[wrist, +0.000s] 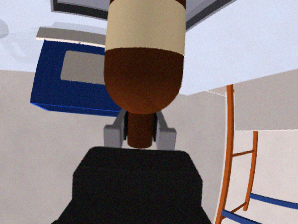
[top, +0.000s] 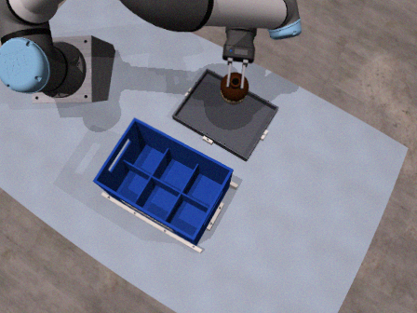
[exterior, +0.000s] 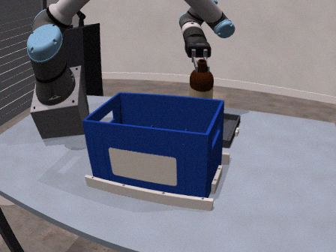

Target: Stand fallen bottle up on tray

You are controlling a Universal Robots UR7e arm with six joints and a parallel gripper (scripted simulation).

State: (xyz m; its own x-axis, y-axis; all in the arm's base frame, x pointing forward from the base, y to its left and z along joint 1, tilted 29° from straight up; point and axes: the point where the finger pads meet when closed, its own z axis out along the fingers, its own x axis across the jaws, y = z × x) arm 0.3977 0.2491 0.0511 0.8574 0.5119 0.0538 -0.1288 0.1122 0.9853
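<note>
Now: hand 1 cm past the bottle, 1 cm to the right of it and 5 cm above it. From my hand the other things lie so: dark tray 2 cm behind, 19 cm below; then blue crate 2 cm behind, 29 cm to the right, 12 cm below.
</note>
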